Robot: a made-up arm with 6 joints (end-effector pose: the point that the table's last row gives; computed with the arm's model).
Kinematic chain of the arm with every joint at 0, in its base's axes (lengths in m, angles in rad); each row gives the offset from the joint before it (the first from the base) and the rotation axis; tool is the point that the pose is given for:
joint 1: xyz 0 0 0.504 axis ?
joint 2: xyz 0 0 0 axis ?
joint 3: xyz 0 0 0.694 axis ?
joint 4: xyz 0 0 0 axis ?
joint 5: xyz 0.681 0 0 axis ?
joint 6: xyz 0 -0.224 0 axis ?
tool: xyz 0 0 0
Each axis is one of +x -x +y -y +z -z.
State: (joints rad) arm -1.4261 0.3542 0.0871 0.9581 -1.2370 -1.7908
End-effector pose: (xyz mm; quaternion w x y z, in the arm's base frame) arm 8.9 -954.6 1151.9 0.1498 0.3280 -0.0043 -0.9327
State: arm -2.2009 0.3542 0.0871 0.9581 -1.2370 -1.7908
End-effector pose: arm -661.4 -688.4 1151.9 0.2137 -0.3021 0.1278 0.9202
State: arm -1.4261 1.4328 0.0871 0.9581 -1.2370 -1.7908
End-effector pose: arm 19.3 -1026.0 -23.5 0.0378 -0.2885 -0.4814 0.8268
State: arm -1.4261 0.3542 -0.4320 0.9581 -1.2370 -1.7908
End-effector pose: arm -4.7 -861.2 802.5 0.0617 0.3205 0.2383 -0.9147
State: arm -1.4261 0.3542 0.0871 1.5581 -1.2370 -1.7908
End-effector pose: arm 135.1 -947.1 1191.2 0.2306 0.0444 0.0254 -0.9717
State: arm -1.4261 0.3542 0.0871 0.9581 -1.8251 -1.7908
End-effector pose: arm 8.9 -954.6 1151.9 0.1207 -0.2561 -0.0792 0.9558
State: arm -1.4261 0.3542 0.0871 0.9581 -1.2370 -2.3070
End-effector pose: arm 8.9 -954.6 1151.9 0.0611 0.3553 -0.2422 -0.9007
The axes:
joint 1: +z
joint 2: +y
joint 3: -y
joint 4: -x
joint 5: -y
joint 6: -x

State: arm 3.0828 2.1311 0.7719 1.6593 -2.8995 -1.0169
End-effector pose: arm -948.6 36.0 -483.8 0.7254 -0.2687 -0.6291 -0.0761
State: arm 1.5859 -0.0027 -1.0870 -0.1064 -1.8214 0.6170
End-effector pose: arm 218.2 298.8 584.9 0.1384 0.6609 -0.6672 -0.3146
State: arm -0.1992 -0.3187 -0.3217 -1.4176 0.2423 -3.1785
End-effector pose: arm 447.0 -125.1 939.6 0.6474 -0.7302 0.1513 -0.1572
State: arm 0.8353 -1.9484 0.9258 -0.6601 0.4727 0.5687
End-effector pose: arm -718.0 -1057.2 560.5 0.0656 -0.5284 0.8464 0.0006
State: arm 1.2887 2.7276 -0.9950 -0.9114 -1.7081 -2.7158
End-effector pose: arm 78.1 -223.5 390.4 0.0566 0.4279 0.6782 0.5948
